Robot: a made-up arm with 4 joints.
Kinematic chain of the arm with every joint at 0, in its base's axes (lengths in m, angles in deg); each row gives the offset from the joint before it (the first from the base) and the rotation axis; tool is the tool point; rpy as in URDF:
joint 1: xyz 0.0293 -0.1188 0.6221 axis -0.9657 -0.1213 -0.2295
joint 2: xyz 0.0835 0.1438 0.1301 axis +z
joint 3: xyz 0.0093 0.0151 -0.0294 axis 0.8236 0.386 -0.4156
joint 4: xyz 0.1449 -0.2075 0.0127 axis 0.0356 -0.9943 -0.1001
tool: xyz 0.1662 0.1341 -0.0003 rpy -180 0 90
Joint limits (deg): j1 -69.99..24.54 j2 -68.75..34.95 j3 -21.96..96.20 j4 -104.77..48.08
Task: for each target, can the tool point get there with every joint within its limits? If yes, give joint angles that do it. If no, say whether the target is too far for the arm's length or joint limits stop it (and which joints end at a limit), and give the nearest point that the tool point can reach.
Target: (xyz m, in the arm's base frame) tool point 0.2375 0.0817 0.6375
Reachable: yes | joints -53.11 -11.34 40.78 -57.52
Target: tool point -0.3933 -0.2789 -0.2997
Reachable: no: too far | nearest point 0.0319 -0.1388 0.4667 | short by 0.888 m
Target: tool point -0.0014 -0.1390 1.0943
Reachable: no: joint limits stop it (at a limit: joint 1, joint 2, joint 4) | nearest point 0.1238 -0.1540 0.9099 | short by 0.223 m
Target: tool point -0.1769 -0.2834 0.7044
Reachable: no: joint limits stop it (at a limit: joint 1, joint 2, joint 4) | nearest point -0.0111 -0.2320 0.6832 | short by 0.175 m
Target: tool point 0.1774 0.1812 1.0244
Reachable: no: joint limits stop it (at a limit: joint 2, joint 3, joint 4) | nearest point 0.3037 0.1331 0.9710 | short by 0.145 m
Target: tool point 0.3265 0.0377 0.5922
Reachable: yes | joints -0.21 16.38 -1.94 -66.18
